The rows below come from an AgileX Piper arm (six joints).
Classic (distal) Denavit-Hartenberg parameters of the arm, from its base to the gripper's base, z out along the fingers. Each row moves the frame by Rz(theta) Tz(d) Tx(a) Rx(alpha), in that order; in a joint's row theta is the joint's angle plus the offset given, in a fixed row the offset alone. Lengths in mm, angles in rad.
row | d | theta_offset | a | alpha
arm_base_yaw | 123 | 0 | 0 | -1.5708
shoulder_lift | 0 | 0.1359 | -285.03 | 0
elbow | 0 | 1.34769 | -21.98 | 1.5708
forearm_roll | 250.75 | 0 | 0 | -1.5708
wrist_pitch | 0 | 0 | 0 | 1.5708
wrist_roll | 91 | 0 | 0 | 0
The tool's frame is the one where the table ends.
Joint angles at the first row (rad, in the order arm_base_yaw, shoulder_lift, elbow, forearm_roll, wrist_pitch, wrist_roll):
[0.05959, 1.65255, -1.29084, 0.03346, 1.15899, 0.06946]
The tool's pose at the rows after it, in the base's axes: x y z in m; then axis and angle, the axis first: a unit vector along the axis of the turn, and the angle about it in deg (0 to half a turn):
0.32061 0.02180 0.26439 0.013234 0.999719 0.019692 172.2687
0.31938 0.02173 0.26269 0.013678 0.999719 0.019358 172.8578
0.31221 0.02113 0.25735 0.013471 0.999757 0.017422 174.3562
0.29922 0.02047 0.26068 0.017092 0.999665 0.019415 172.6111
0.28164 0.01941 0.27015 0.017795 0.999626 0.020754 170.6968
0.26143 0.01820 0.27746 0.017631 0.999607 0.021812 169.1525
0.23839 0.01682 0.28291 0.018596 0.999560 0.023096 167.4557
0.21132 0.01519 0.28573 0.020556 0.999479 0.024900 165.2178
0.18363 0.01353 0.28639 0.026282 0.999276 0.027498 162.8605
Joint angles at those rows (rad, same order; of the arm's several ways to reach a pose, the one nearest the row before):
[0.05959, 1.65256, -1.29086, 0.03199, 1.15900, 0.07528]
[0.05959, 1.65256, -1.28448, 0.03199, 1.16291, 0.07613]
[0.05958, 1.63966, -1.24791, 0.02992, 1.16560, 0.07612]
[0.05960, 1.58325, -1.19222, 0.03166, 1.13557, 0.08233]
[0.05959, 1.50562, -1.14137, 0.03166, 1.12880, 0.08401]
[0.05958, 1.42216, -1.08286, 0.03166, 1.12672, 0.08400]
[0.05958, 1.32820, -1.01499, 0.03166, 1.12305, 0.08625]
[0.05956, 1.21622, -0.93157, 0.03167, 1.11232, 0.09040]
[0.05956, 1.09873, -0.84909, 0.03167, 1.10572, 0.10227]

